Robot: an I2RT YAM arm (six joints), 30 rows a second.
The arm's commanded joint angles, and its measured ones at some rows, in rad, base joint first. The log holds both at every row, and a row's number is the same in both.
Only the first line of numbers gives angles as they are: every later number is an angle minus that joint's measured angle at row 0.
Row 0, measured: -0.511 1.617 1.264 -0.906 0.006 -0.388
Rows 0 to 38, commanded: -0.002 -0.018 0.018 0.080 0.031 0.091; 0.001 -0.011 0.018 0.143 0.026 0.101; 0.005 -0.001 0.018 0.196 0.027 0.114; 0.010 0.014 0.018 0.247 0.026 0.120; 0.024 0.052 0.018 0.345 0.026 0.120; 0.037 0.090 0.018 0.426 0.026 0.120; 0.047 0.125 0.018 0.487 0.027 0.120; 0.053 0.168 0.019 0.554 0.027 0.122; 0.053 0.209 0.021 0.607 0.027 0.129; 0.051 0.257 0.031 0.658 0.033 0.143; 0.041 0.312 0.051 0.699 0.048 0.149; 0.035 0.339 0.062 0.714 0.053 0.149; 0.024 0.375 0.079 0.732 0.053 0.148; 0.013 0.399 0.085 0.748 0.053 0.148; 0.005 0.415 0.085 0.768 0.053 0.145; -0.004 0.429 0.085 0.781 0.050 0.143; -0.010 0.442 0.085 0.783 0.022 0.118; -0.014 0.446 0.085 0.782 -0.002 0.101; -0.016 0.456 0.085 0.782 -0.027 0.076; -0.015 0.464 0.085 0.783 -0.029 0.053; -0.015 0.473 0.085 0.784 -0.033 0.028; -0.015 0.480 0.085 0.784 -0.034 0.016; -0.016 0.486 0.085 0.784 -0.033 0.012; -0.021 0.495 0.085 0.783 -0.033 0.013; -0.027 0.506 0.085 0.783 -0.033 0.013; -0.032 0.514 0.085 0.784 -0.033 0.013; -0.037 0.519 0.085 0.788 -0.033 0.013; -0.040 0.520 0.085 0.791 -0.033 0.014; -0.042 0.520 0.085 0.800 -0.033 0.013; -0.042 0.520 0.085 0.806 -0.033 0.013; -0.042 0.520 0.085 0.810 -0.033 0.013; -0.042 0.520 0.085 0.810 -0.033 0.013; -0.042 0.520 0.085 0.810 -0.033 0.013; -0.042 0.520 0.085 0.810 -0.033 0.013; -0.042 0.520 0.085 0.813 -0.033 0.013; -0.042 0.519 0.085 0.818 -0.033 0.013; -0.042 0.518 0.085 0.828 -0.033 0.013; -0.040 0.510 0.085 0.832 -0.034 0.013; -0.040 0.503 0.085 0.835 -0.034 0.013
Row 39, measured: -0.040 0.500 0.069 0.820 -0.023 0.012
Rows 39 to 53, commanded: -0.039 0.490 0.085 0.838 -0.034 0.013; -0.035 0.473 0.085 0.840 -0.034 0.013; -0.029 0.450 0.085 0.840 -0.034 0.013; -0.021 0.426 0.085 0.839 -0.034 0.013; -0.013 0.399 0.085 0.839 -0.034 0.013; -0.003 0.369 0.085 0.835 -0.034 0.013; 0.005 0.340 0.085 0.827 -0.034 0.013; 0.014 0.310 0.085 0.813 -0.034 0.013; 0.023 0.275 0.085 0.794 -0.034 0.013; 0.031 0.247 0.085 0.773 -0.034 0.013; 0.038 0.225 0.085 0.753 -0.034 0.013; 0.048 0.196 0.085 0.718 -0.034 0.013; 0.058 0.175 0.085 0.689 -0.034 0.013; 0.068 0.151 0.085 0.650 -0.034 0.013; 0.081 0.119 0.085 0.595 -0.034 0.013
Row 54, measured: 0.049 0.204 0.072 0.685 -0.024 0.009
